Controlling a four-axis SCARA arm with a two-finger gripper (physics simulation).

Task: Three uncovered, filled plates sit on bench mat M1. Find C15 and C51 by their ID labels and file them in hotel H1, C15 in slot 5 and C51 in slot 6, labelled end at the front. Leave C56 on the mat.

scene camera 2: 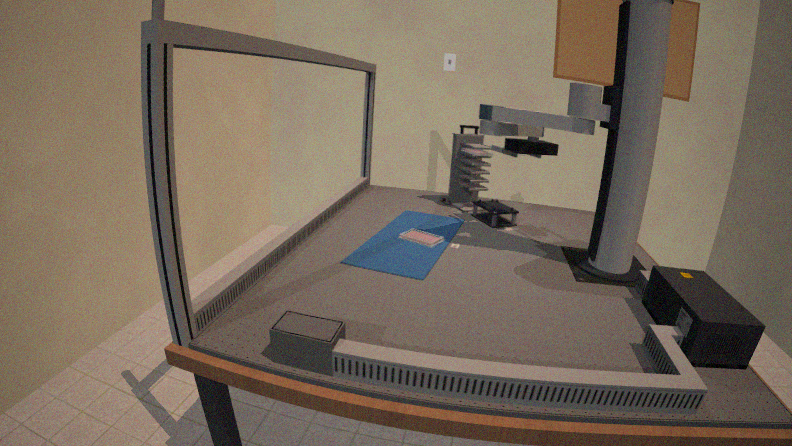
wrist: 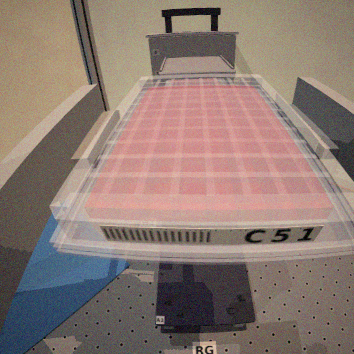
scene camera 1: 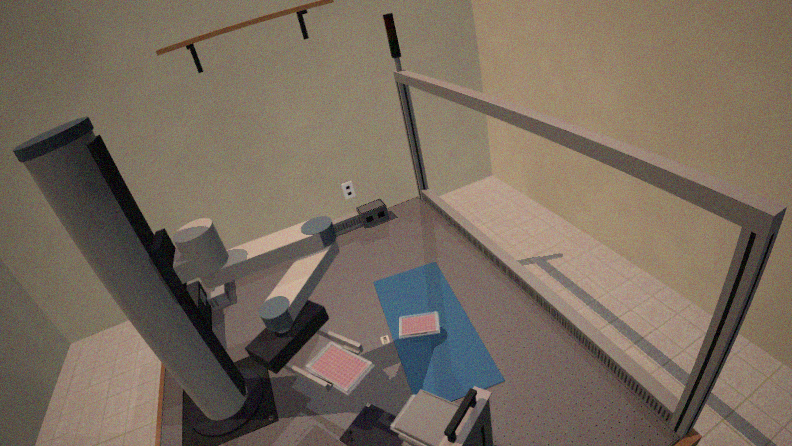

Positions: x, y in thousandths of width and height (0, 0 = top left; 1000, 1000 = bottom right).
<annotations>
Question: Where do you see a hotel H1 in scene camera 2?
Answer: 578, 436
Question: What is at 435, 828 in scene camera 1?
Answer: A plate C51.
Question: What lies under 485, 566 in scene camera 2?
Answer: A blue mat M1.
</annotations>
